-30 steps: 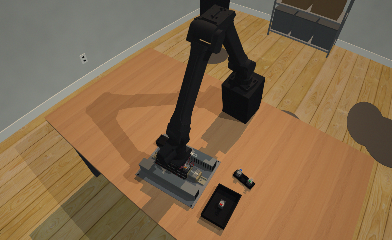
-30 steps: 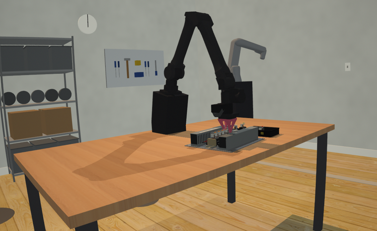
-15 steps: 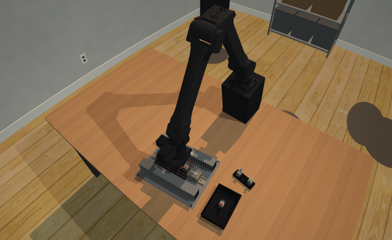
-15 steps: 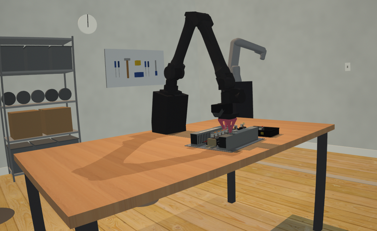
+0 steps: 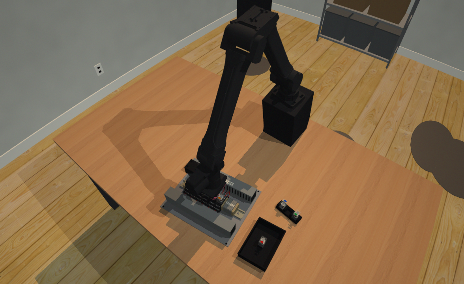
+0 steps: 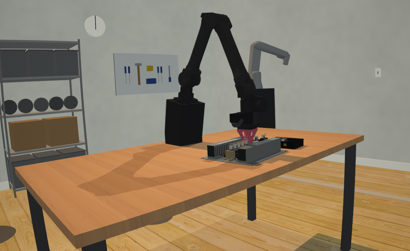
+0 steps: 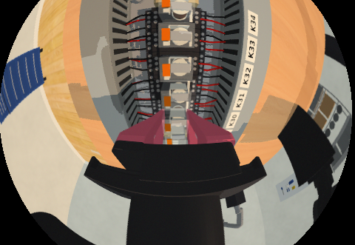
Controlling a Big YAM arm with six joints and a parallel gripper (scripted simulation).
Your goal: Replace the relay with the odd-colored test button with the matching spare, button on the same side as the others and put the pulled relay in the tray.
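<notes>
Right now my hand is 10 mm short of the grey relay panel, 20 mm to the left of it and 50 mm above it. Round my hand: blue-button relay: 180 mm behind, 200 mm to the left, 30 mm below; then black tray: 10 mm behind, 250 mm to the left, 40 mm below; then black spare holder: 180 mm behind, 230 mm to the left, 50 mm below.
</notes>
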